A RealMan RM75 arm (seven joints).
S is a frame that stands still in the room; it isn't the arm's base.
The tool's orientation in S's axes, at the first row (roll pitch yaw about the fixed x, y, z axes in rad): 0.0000 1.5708 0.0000
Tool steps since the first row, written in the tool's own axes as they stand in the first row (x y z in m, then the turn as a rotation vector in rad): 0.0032 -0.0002 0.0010 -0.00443 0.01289 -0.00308; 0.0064 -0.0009 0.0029 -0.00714 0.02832 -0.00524; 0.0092 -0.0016 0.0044 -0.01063 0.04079 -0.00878; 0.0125 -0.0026 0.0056 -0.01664 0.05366 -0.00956; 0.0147 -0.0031 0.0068 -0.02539 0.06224 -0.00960; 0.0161 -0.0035 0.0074 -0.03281 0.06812 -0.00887
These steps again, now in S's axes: 0.0010 -0.0002 -0.0032 -0.00308 0.01289 0.00443; 0.0029 -0.0009 -0.0064 -0.00524 0.02832 0.00714; 0.0044 -0.0016 -0.0092 -0.00878 0.04079 0.01063; 0.0056 -0.0026 -0.0125 -0.00956 0.05366 0.01664; 0.0068 -0.0031 -0.0147 -0.00960 0.06224 0.02539; 0.0074 -0.0035 -0.0161 -0.00887 0.06812 0.03281
